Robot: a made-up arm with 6 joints. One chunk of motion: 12 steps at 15 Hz.
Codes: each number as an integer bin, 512 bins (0 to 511) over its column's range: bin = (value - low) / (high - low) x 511, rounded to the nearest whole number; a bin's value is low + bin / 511 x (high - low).
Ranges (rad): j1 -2.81..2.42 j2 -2.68..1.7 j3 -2.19..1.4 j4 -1.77..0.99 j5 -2..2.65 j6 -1.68..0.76
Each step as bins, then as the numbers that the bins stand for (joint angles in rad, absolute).
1 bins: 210 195 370 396 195 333
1 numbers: -0.6607 -1.0086 0.4094 0.3689 -0.2255 -0.0899
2 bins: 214 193 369 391 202 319
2 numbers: -0.6197 -1.0257 0.4024 0.3419 -0.1618 -0.1568
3 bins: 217 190 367 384 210 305
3 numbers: -0.5890 -1.0514 0.3883 0.3041 -0.0890 -0.2236
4 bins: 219 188 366 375 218 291
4 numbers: -0.5686 -1.0686 0.3813 0.2554 -0.0162 -0.2905
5 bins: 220 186 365 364 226 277
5 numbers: -0.5583 -1.0857 0.3743 0.1960 0.0566 -0.3573
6 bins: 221 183 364 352 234 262
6 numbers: -0.5481 -1.1114 0.3673 0.1312 0.1294 -0.4290
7 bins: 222 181 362 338 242 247
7 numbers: -0.5379 -1.1286 0.3532 0.0556 0.2022 -0.5006
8 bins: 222 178 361 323 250 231
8 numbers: -0.5379 -1.1543 0.3462 -0.0254 0.2750 -0.5770
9 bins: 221 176 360 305 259 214
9 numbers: -0.5481 -1.1714 0.3392 -0.1226 0.3568 -0.6582
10 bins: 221 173 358 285 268 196
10 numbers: -0.5481 -1.1971 0.3251 -0.2307 0.4387 -0.7441
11 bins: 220 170 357 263 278 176
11 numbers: -0.5583 -1.2229 0.3181 -0.3495 0.5297 -0.8396
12 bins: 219 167 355 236 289 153
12 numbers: -0.5686 -1.2486 0.3040 -0.4953 0.6298 -0.9494
